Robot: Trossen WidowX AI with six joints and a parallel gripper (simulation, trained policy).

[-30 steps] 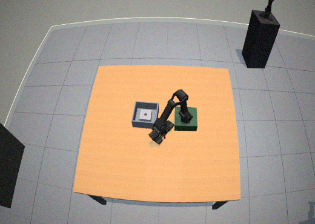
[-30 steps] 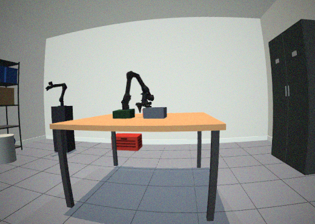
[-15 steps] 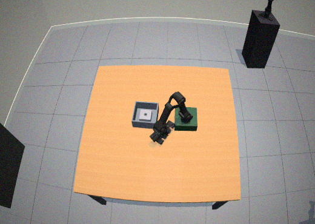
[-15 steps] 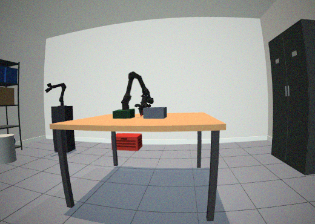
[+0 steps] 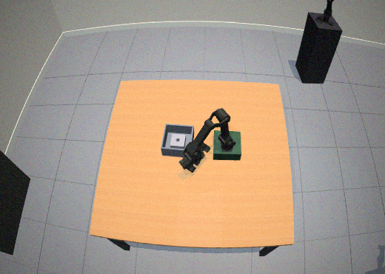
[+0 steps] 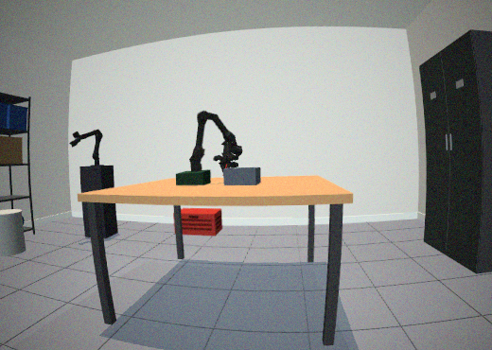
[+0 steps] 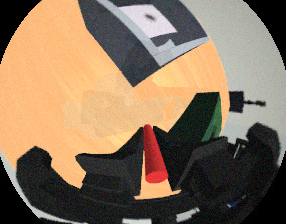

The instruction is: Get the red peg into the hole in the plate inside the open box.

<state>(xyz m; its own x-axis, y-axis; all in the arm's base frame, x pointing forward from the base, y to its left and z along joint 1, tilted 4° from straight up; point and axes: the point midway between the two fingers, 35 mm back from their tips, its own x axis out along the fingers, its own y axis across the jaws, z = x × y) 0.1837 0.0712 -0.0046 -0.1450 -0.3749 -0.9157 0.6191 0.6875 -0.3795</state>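
The pale plate is 130 mm ahead of my gripper tip, 150 mm to the right of it and 10 mm below it. From my gripper tip the other things lie so: grey box (130 mm ahead, 150 mm to the right, 30 mm below); then red peg (10 mm to the left, 30 mm above).
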